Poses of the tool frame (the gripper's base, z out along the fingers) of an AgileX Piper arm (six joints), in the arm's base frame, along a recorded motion.
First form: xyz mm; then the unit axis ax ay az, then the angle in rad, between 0 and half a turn.
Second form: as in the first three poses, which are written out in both.
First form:
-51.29 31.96 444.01 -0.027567 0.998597 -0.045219 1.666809
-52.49 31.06 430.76 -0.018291 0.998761 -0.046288 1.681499
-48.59 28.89 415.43 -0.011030 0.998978 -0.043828 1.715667
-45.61 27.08 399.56 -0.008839 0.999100 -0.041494 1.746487
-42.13 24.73 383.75 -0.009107 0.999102 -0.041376 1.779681
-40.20 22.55 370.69 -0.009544 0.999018 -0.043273 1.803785
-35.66 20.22 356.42 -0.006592 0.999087 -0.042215 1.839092
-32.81 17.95 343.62 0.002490 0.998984 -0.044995 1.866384
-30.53 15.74 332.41 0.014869 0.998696 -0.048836 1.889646
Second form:
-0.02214 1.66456 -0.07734 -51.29 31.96 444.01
-0.03336 1.67911 -0.06998 -52.49 31.06 430.76
-0.03960 1.71345 -0.06168 -48.59 28.89 415.43
-0.04062 1.74443 -0.05832 -45.61 27.08 399.56
-0.04191 1.77757 -0.06014 -42.13 24.73 383.75
-0.04514 1.80142 -0.06424 -40.20 22.55 370.69
-0.04873 1.83675 -0.06193 -35.66 20.22 356.42
-0.06315 1.86365 -0.05817 -32.81 17.95 343.62
-0.08233 1.88635 -0.05256 -30.53 15.74 332.41

